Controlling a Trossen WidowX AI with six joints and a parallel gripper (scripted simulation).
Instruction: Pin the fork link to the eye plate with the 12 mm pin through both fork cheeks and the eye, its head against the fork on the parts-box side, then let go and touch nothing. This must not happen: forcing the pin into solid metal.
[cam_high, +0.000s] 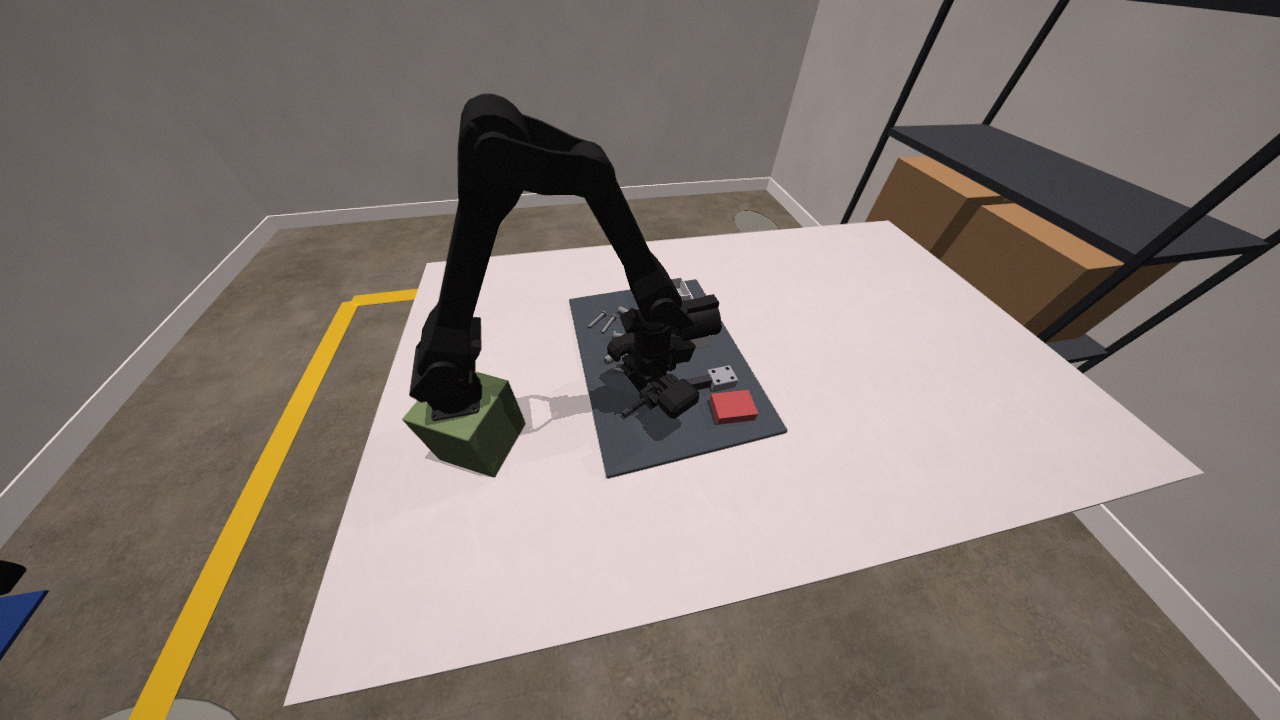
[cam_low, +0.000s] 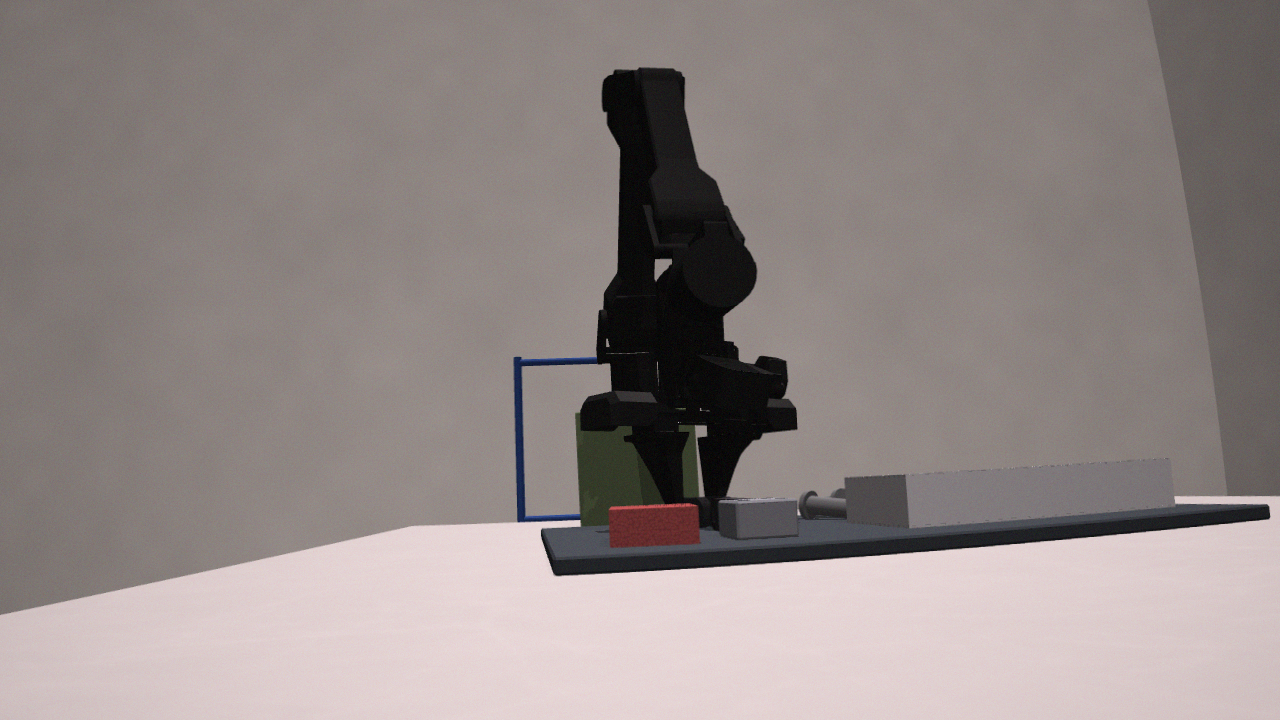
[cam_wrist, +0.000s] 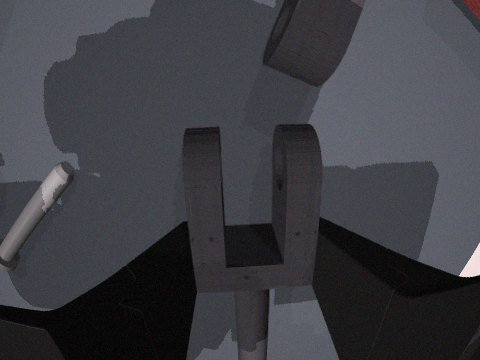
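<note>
My hand is 3 cm above the fork link. Also, from my hand: grey mount 15 cm ahead, 2 cm below, 1 cm to the left; dark mat 11 cm to the left, 6 cm ahead, 5 cm below; eye plate 7 cm ahead, 3 cm below, 1 cm to the left.
</note>
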